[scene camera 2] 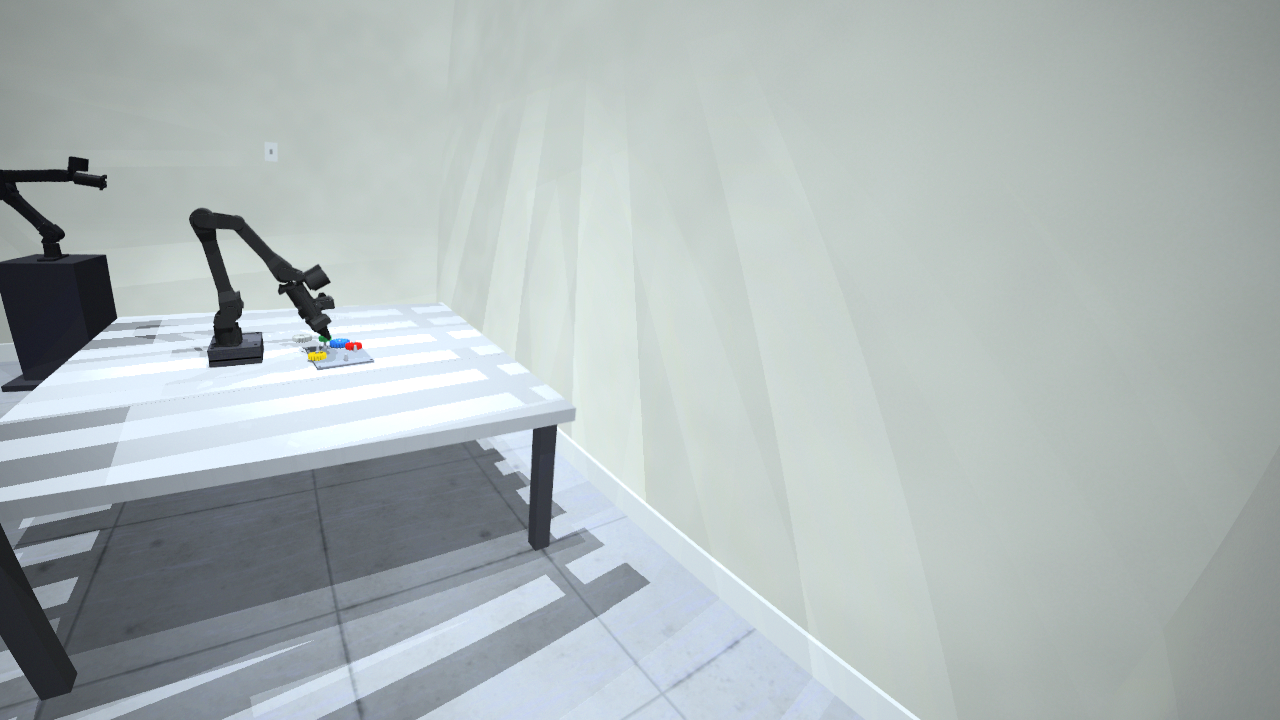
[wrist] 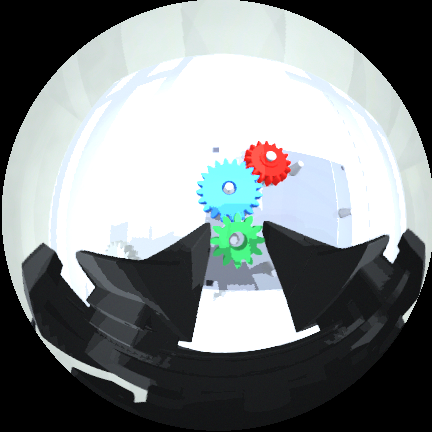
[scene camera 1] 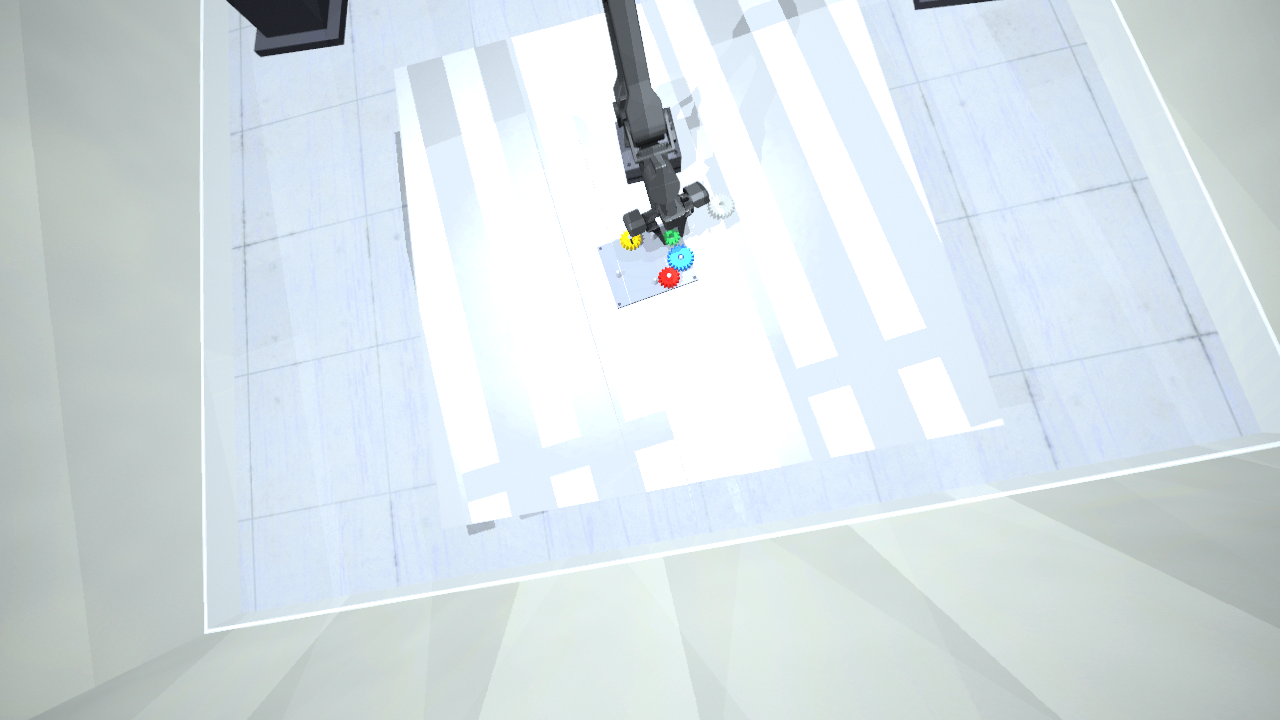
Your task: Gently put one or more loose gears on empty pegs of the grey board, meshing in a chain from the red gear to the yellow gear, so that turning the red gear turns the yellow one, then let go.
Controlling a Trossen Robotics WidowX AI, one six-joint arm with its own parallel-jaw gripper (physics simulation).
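Places are measured from the arm's base along level axes (x right, y ahead, z up), in centimetres.
Where they show: gripper, fingertip midpoint: [scene camera 2: 328,337] [wrist: 236,227] [scene camera 1: 673,240]; arm's base at its link origin: [scene camera 2: 228,343].
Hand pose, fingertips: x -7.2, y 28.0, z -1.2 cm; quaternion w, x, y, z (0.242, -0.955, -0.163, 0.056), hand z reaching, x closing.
Observation:
Each offset is from my fingertips to the top centre of the thing. "*": to the spot under its first point. Level surfaces: height alone.
My gripper [wrist: 236,227] is shut on the green gear {dx +0.3, dy -0.9, dz +0.6 cm} [scene camera 1: 673,238] [scene camera 2: 323,338] [wrist: 246,254], which it holds level over the grey board {dx +6.9, dy +3.0, dz -1.4 cm} [scene camera 1: 640,273] [scene camera 2: 344,361] [wrist: 305,200], close behind the blue gear. In the wrist view the green gear's edge overlaps the blue gear's teeth; whether they mesh is hard to tell. The blue gear {dx -1.7, dy +3.4, dz -1.9 cm} [scene camera 1: 681,257] [scene camera 2: 339,342] [wrist: 217,197] sits on a peg beside the red gear {* dx +1.6, dy +8.5, dz -1.5 cm} [scene camera 1: 668,277] [scene camera 2: 354,346] [wrist: 260,161], also on a peg, their teeth touching. The yellow gear {dx +10.4, dy -2.6, dz -1.8 cm} [scene camera 1: 631,240] [scene camera 2: 316,356] is at the board's back left corner in scene camera 1 and does not show in the wrist view.
A white gear {dx -12.6, dy -9.9, dz -2.7 cm} [scene camera 1: 721,207] [scene camera 2: 302,338] [wrist: 121,249] lies loose on the table {dz -4.4 cm} [scene camera 1: 716,394] [scene camera 2: 402,394], right of the gripper in scene camera 1. A bare peg {dx +13.8, dy +6.1, dz -1.5 cm} [scene camera 1: 618,274] [wrist: 344,213] stands on the board's left part, and another peg {dx +4.9, dy +8.6, dz -1.5 cm} [wrist: 297,167] stands beside the red gear.

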